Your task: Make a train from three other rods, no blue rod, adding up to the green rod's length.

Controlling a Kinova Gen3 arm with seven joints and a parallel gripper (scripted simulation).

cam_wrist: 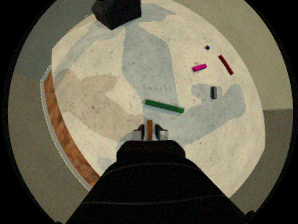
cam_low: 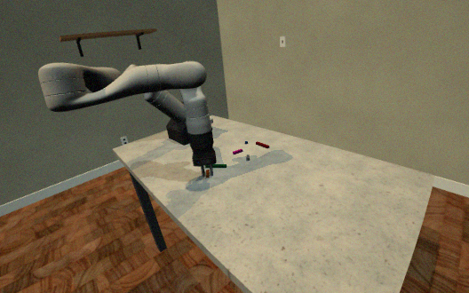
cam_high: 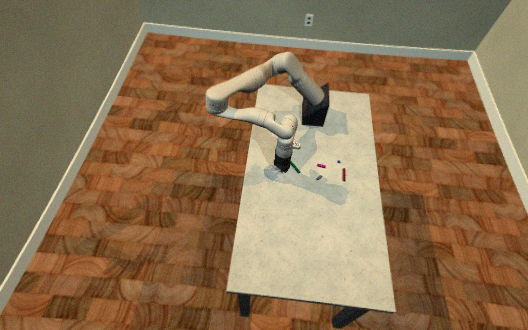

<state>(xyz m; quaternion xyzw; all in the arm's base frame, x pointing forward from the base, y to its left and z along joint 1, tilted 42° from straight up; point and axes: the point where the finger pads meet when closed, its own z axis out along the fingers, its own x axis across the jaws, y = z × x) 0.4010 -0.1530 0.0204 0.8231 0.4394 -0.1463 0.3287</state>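
The orange rod is 1 cm below my hand. Round my hand: green rod: 5 cm to the left, 2 cm behind, 1 cm below; then grey rod: 18 cm to the left, 2 cm ahead, 1 cm below; then small blue rod: 27 cm to the left, 9 cm behind, 1 cm below.
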